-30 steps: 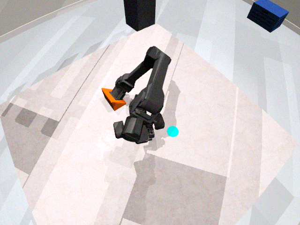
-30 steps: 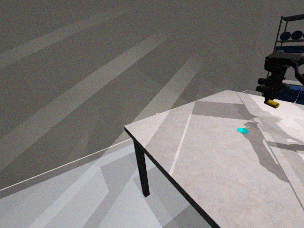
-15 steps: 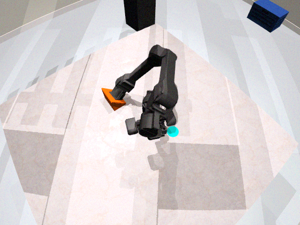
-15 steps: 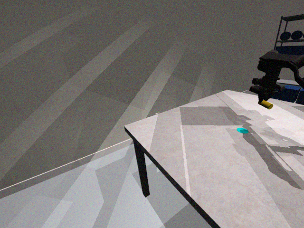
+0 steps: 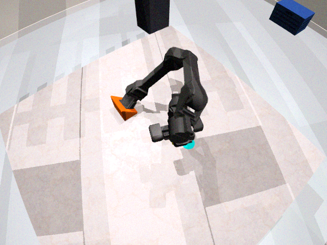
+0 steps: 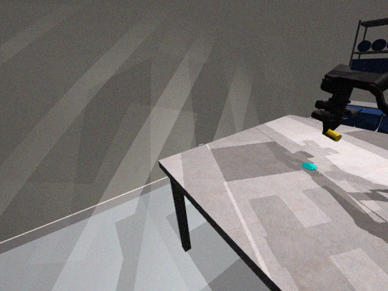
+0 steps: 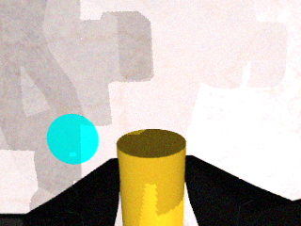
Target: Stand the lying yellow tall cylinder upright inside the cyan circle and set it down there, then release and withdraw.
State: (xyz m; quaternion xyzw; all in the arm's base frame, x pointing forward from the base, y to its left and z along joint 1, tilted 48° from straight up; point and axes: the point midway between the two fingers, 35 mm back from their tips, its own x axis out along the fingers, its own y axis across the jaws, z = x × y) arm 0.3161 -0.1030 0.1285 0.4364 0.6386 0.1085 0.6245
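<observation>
Now: the cyan circle 10 mm ahead of my gripper tip, 90 mm to the left of it and 150 mm below it. The rest, counted from my gripper tip: yellow tall cylinder (20 mm behind, 10 mm to the left).
</observation>
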